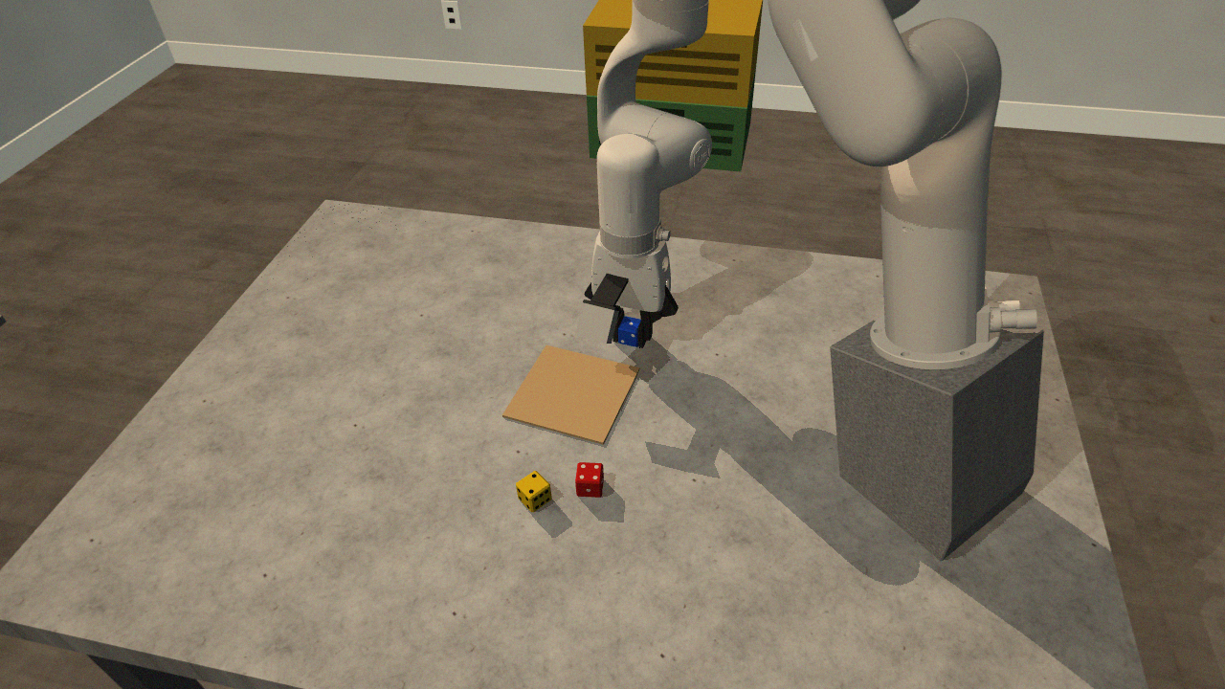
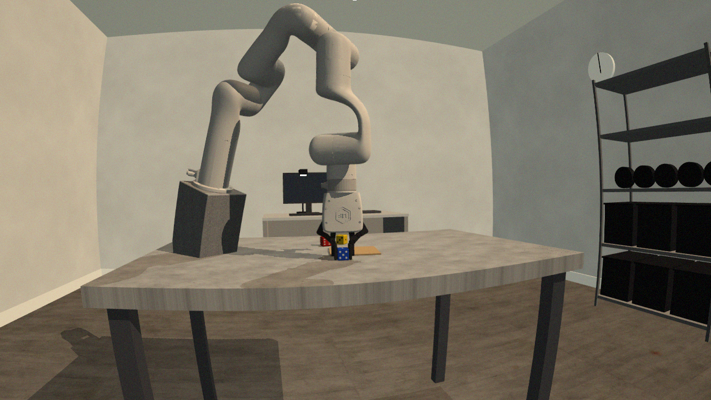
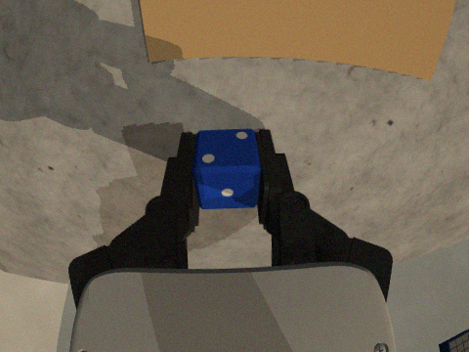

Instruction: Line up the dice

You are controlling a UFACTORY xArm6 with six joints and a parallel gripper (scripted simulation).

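The mat lies 5 cm ahead of my hand, 12 cm to the left of it and 2 cm below it. From my hand the other things lie so: red die 2 cm behind, 26 cm to the left, 1 cm below; then yellow die 4 cm ahead, 29 cm to the left, 1 cm below; then blue die 1 cm below.
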